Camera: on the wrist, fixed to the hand. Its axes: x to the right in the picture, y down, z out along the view.
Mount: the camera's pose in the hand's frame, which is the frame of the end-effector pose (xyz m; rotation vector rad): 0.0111 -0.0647 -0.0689 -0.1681 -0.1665 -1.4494
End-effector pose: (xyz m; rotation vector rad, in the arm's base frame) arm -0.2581 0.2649 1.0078 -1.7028 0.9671 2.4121
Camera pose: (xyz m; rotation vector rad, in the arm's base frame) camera -0.1808 0.2789 0.9540 -1.3375 -0.4633 1.5190
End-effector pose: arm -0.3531 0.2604 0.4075 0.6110 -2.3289 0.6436
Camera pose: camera -0.2929 0.2477 0.4801 1.9494 -1.4168 -0.2976
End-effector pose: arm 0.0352 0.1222 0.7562 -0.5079 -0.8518 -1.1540
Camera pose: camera -0.0016 0.0425 0.7195 -0.0313 -1.3070 -2.5334
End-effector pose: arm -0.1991 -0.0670 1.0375 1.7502 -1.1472 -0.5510
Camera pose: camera -0.1120 -0.0372 1.0134 2.1762 0.2943 -1.5704
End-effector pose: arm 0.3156 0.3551 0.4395 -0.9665 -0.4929 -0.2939
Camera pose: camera 0.3144 0.2619 0.4588 -0.6361 -1.2915 -1.5742
